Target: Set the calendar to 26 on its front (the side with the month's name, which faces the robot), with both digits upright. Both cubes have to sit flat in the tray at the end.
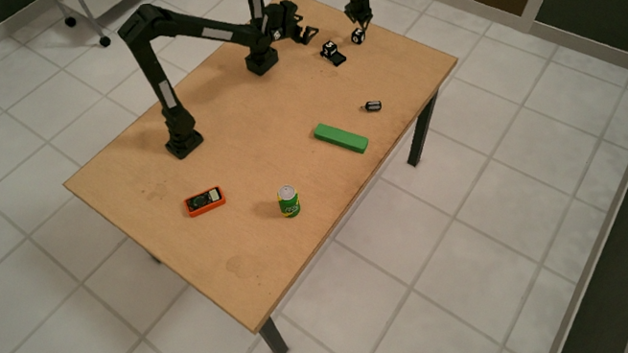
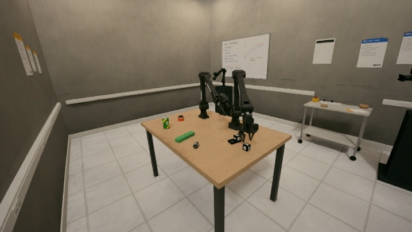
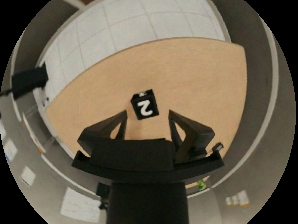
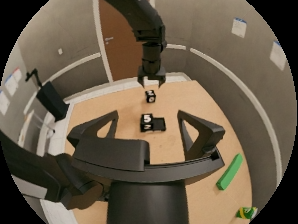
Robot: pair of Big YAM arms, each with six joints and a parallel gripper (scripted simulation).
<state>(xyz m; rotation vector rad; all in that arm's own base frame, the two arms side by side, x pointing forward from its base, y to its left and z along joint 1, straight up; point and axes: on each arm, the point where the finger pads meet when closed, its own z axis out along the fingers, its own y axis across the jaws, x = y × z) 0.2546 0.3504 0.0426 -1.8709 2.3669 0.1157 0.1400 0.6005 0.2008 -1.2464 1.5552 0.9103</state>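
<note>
Now: the black calendar cube 6 cm behind my left hand, 14 cm to the right of it and 5 cm below it.
</note>
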